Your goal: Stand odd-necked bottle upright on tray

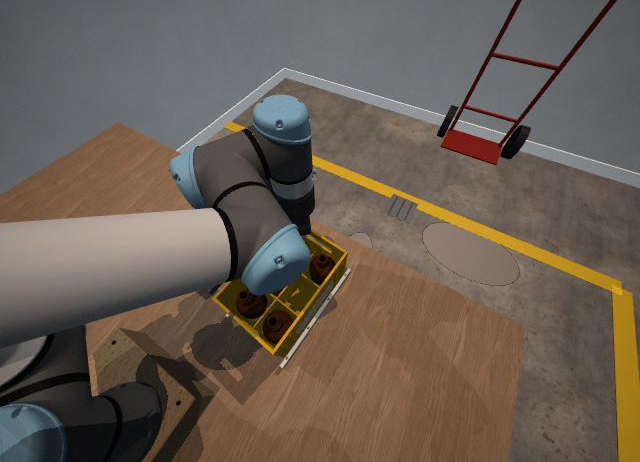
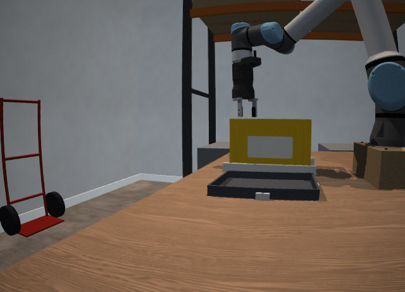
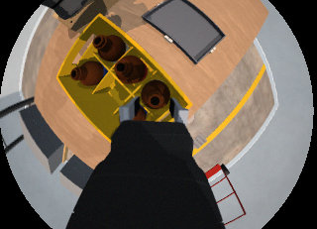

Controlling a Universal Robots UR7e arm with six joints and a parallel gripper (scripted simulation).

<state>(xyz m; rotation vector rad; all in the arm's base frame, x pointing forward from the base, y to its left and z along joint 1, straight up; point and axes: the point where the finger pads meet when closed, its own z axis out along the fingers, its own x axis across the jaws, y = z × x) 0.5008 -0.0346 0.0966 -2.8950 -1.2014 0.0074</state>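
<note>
Right now the yellow crate is 90 mm behind my hand, 40 mm to the right of it and 120 mm below it. From my hand the other things lie so: glass bottle (180 mm behind, 90 mm to the right, 110 mm below); then dark tray (110 mm behind, 250 mm to the left, 190 mm below).
</note>
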